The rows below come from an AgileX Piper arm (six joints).
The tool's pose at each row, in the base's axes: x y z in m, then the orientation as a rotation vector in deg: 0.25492, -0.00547, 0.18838, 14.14, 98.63, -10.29; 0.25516, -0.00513, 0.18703, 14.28, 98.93, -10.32; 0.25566, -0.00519, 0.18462, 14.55, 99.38, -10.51; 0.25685, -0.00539, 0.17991, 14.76, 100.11, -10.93; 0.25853, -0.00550, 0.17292, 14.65, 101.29, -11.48; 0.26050, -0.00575, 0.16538, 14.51, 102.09, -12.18; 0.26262, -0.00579, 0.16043, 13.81, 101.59, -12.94; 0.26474, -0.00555, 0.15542, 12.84, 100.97, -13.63; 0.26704, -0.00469, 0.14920, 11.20, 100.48, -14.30; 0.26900, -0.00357, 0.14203, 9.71, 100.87, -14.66; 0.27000, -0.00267, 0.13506, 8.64, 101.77, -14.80; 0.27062, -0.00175, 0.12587, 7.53, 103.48, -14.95; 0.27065, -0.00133, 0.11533, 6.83, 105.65, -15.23; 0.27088, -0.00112, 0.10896, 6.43, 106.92, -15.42; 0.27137, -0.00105, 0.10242, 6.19, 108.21, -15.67
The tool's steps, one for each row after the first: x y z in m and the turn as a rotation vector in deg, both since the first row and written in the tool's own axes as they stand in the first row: 0.00132, 0.00036, 0.00036, 0.10, 0.31, 0.03; 0.00361, 0.00039, 0.00125, 0.37, 0.78, 0.04; 0.00806, 0.00042, 0.00321, 0.77, 1.51, -0.16; 0.01469, 0.00062, 0.00598, 1.06, 2.63, -0.71; 0.02181, 0.00075, 0.00916, 1.44, 3.37, -1.30; 0.02637, 0.00117, 0.01200, 1.55, 2.76, -2.12; 0.03100, 0.00186, 0.01478, 1.47, 2.00, -3.06; 0.03683, 0.00318, 0.01777, 0.99, 1.30, -4.45; 0.04368, 0.00463, 0.02052, 0.38, 1.50, -5.68; 0.05045, 0.00563, 0.02239, -0.13, 2.27, -6.57; 0.05948, 0.00650, 0.02425, -0.67, 3.85, -7.59; 0.06989, 0.00670, 0.02590, -0.88, 5.92, -8.46; 0.07616, 0.00683, 0.02711, -0.97, 7.13, -8.97; 0.08253, 0.00690, 0.02863, -0.94, 8.38, -9.42
